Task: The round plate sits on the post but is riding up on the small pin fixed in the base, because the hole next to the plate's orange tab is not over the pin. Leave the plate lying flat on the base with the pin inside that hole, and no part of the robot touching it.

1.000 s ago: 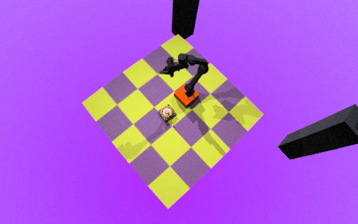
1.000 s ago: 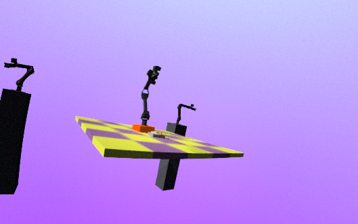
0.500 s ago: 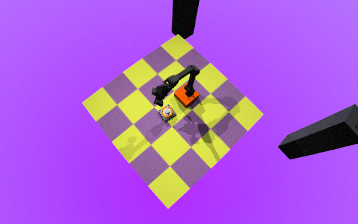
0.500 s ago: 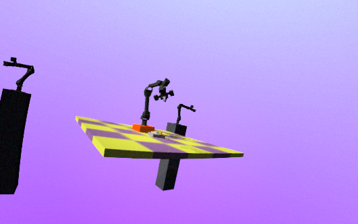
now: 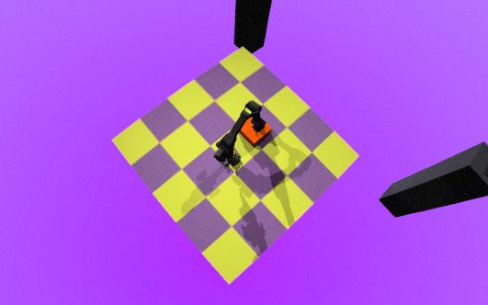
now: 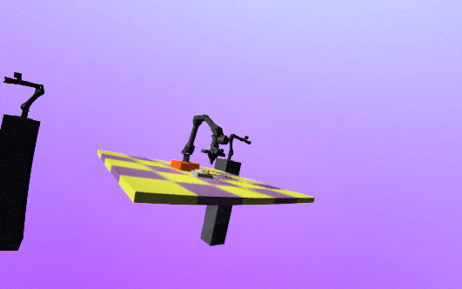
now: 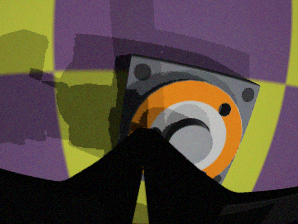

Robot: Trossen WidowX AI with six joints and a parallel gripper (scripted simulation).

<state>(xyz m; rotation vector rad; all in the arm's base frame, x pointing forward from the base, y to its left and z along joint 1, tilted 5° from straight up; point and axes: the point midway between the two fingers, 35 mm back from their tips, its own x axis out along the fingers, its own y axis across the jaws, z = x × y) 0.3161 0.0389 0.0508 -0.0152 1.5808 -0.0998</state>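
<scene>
The grey base is 4 cm behind my gripper tip, 4 cm to the right of it and 7 cm below it.
</scene>
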